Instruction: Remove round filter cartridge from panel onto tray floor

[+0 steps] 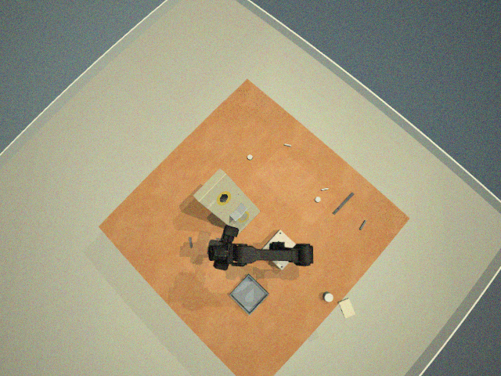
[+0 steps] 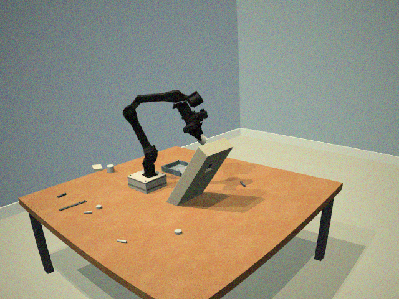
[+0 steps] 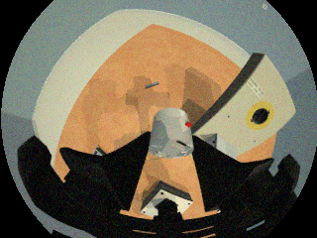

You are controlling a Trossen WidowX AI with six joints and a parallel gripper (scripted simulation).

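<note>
My gripper tip is now 30 cm past the blue-grey tray, 7 cm to the right of it and 25 cm above it. The rest, counted from my gripper tip: pale block: 68 cm behind, 31 cm to the right, 25 cm below; white cartridge: right at my gripper tip; beige service panel: 13 cm ahead, 14 cm to the right, 11 cm below.
</note>
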